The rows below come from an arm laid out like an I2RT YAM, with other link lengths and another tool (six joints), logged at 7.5 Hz.
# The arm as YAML. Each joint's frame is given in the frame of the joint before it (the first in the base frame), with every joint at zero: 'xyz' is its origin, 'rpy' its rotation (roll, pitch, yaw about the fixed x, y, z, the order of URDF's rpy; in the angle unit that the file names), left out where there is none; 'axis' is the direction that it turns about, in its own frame. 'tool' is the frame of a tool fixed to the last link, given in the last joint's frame.
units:
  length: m
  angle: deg
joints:
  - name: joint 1
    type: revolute
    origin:
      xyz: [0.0, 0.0, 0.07]
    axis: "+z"
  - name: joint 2
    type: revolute
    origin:
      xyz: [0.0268, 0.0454, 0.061]
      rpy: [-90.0, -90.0, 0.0]
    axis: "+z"
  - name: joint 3
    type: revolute
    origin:
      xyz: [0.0, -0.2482, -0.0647]
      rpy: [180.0, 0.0, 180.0]
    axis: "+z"
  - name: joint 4
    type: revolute
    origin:
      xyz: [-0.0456, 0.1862, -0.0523]
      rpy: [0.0, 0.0, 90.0]
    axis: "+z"
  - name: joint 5
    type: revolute
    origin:
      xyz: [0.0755, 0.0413, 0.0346]
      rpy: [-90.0, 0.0, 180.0]
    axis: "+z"
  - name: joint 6
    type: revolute
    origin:
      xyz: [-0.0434, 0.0, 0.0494]
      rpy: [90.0, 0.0, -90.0]
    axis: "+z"
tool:
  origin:
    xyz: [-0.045, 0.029, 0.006]
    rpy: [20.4, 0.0, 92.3]
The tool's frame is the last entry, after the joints.
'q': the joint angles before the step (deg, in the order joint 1, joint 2, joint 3, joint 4, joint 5, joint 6). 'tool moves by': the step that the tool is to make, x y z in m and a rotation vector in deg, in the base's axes. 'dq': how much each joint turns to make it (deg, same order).
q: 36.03, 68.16, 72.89, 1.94, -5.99, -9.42
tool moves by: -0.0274, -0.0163, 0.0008, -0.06, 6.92, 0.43
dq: 0.14, -5.27, 0.69, -11.17, -0.01, 4.06
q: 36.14, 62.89, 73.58, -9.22, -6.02, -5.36
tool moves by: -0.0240, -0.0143, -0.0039, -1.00, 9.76, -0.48
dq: 0.04, -3.54, 1.89, -13.40, 0.31, 4.99
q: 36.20, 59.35, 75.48, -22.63, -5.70, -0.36
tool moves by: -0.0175, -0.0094, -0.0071, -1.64, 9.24, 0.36
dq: -0.01, -1.59, 1.42, -11.01, -1.12, 4.02
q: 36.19, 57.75, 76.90, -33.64, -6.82, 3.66
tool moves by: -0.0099, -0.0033, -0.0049, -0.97, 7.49, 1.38
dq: 0.04, 0.16, 1.09, -7.12, -2.38, 3.09
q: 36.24, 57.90, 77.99, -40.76, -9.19, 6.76
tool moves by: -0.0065, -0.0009, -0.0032, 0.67, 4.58, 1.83
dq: 0.09, -0.21, -0.56, -2.50, -2.83, 2.40
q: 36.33, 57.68, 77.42, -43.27, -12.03, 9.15
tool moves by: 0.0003, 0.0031, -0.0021, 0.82, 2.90, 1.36
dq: 0.14, 0.82, -0.59, -0.05, -2.09, 1.71
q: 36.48, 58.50, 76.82, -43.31, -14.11, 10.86
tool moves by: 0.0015, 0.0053, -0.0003, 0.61, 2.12, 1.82
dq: 0.72, 1.47, 0.17, 0.28, -1.75, 1.15
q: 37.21, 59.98, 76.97, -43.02, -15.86, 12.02
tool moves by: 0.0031, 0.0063, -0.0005, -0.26, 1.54, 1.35
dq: 0.92, 1.95, 0.74, -0.04, -0.72, 0.48
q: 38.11, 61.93, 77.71, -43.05, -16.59, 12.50
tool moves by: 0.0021, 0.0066, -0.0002, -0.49, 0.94, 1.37
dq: 1.28, 1.84, 0.95, -0.11, -0.17, 0.15
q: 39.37, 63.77, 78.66, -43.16, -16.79, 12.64
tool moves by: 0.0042, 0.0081, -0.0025, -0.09, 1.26, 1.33
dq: 1.00, 2.05, 0.10, 1.08, -0.65, 0.51
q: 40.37, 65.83, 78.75, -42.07, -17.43, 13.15
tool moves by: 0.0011, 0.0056, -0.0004, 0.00, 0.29, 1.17
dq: 1.07, 1.21, 0.40, 0.63, -0.18, 0.12
